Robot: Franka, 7 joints.
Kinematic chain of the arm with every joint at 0, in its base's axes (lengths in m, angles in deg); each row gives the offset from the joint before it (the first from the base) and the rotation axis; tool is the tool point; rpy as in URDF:
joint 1: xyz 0 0 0.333 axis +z
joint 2: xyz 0 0 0 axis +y
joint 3: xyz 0 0 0.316 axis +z
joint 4: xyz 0.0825 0 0 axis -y
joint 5: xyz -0.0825 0 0.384 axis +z
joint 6: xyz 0 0 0 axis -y
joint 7: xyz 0.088 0 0 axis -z
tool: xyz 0 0 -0.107 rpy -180 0 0
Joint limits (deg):
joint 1: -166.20..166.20
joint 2: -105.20..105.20
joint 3: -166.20..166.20
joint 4: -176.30..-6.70
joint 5: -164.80..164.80
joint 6: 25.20..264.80
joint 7: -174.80..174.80
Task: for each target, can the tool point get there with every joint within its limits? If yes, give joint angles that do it. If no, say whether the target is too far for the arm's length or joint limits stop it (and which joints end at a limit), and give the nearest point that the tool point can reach.
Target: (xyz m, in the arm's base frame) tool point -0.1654 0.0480 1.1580
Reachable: yes | joints 113.71 -17.18 18.80 -41.57 -123.40 146.79 -46.41
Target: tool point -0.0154 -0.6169 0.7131
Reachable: yes | joints -127.85 78.91 111.36 -62.07 -105.69 210.14 -45.71
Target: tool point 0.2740 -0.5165 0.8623
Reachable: yes | joints -43.62 35.79 -81.74 -34.72 -58.95 211.85 58.29
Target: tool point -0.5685 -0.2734 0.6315
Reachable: yes | joints -31.29 -18.86 -109.70 -82.64 -28.48 106.29 72.64
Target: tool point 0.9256 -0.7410 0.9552
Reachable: no: too far | nearest point 0.5930 -0.4748 0.7316 | short by 0.481 m
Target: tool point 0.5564 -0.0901 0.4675
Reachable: yes | joints 91.84 -53.61 -88.08 -131.39 -12.35 200.79 -125.30
